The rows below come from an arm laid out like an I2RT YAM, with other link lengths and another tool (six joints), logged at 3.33 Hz.
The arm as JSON. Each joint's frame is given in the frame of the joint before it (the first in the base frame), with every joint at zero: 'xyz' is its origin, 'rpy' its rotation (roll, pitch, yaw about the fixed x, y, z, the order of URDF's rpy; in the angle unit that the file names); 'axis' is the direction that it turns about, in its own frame. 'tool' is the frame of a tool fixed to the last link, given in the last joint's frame.
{
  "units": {
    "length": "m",
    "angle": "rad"
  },
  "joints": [
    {
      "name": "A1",
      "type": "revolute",
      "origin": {
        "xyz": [
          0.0,
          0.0,
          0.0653
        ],
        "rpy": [
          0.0,
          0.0,
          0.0
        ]
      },
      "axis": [
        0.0,
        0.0,
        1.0
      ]
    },
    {
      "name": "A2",
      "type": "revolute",
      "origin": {
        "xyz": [
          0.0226,
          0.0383,
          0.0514
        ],
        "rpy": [
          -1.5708,
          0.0,
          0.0
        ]
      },
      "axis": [
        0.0,
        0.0,
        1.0
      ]
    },
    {
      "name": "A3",
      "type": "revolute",
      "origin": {
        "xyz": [
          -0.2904,
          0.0,
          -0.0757
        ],
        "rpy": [
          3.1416,
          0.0,
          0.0
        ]
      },
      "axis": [
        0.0,
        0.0,
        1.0
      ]
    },
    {
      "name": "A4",
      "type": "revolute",
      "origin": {
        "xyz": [
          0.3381,
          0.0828,
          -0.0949
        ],
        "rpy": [
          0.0,
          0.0,
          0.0
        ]
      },
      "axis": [
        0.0,
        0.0,
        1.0
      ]
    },
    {
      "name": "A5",
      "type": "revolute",
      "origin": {
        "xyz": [
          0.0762,
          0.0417,
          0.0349
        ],
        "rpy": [
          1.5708,
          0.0,
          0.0
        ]
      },
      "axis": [
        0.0,
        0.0,
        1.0
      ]
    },
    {
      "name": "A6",
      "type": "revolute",
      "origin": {
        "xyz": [
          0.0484,
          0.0,
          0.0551
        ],
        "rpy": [
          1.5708,
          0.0,
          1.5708
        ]
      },
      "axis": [
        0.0,
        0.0,
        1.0
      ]
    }
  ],
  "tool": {
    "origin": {
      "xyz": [
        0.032,
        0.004,
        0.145
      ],
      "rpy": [
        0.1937,
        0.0,
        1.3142
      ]
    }
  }
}
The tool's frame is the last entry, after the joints.
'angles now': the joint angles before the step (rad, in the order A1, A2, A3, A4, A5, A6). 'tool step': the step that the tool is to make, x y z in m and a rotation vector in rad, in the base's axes. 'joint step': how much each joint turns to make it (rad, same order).
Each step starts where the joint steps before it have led.
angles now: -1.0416 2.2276 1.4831 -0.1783 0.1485 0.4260
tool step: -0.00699 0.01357 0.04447 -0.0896 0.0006 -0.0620
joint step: 0.0276 -0.1332 -0.1022 0.0376 0.0928 0.0408
